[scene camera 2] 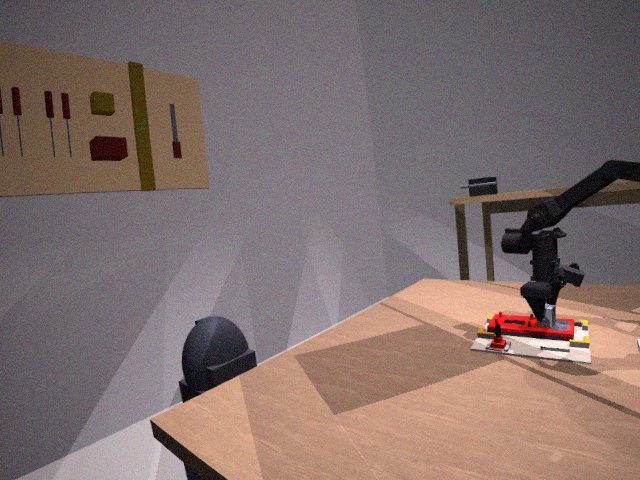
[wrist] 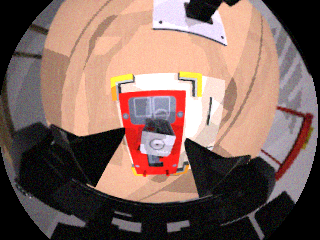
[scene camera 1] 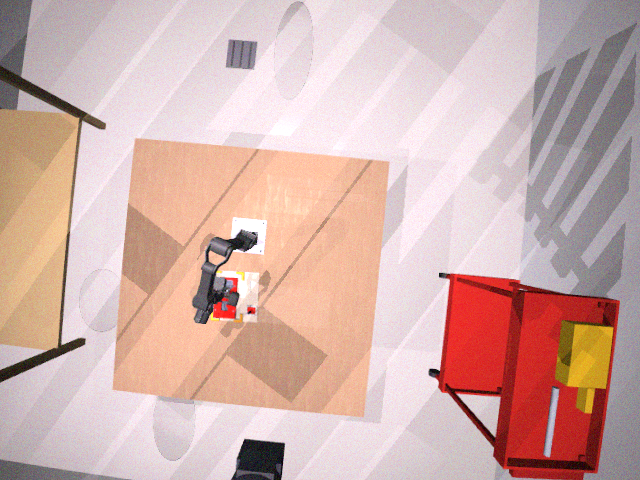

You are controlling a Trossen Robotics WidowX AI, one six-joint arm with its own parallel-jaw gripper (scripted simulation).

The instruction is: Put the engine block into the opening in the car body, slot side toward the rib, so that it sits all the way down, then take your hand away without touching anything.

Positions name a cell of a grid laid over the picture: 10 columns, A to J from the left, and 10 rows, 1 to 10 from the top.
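From scene camera 2 you'd get my gripper (scene camera 2: I7), which is open and holding nothing, and there's a red car body (scene camera 2: I7) too. The wrist view has my gripper as well (wrist: E6), plus an engine block (wrist: E6).
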